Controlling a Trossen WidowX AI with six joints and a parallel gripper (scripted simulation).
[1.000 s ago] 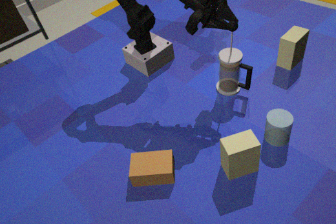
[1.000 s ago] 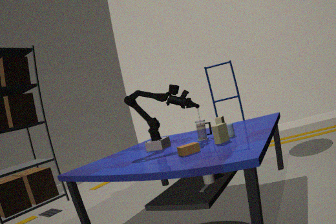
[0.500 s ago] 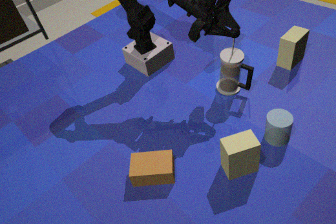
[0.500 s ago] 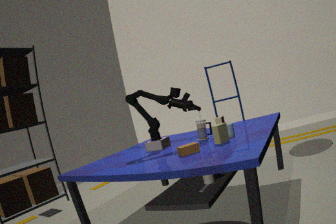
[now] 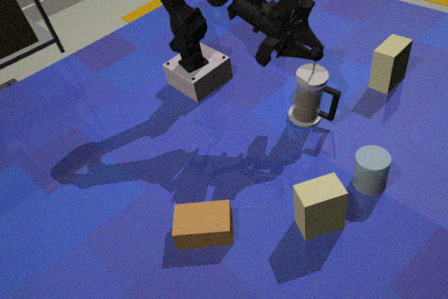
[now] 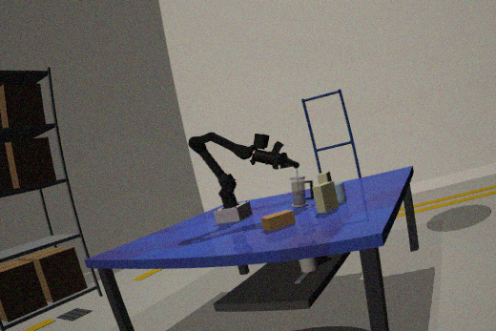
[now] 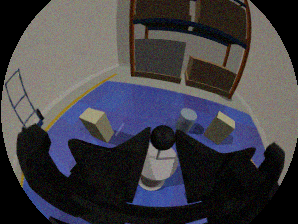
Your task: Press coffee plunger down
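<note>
The coffee press lies 10 mm behind my gripper tip and 100 mm below it. The rest, counted from my gripper tip: orange box (100 mm ahead, 370 mm to the right, 170 mm below).
</note>
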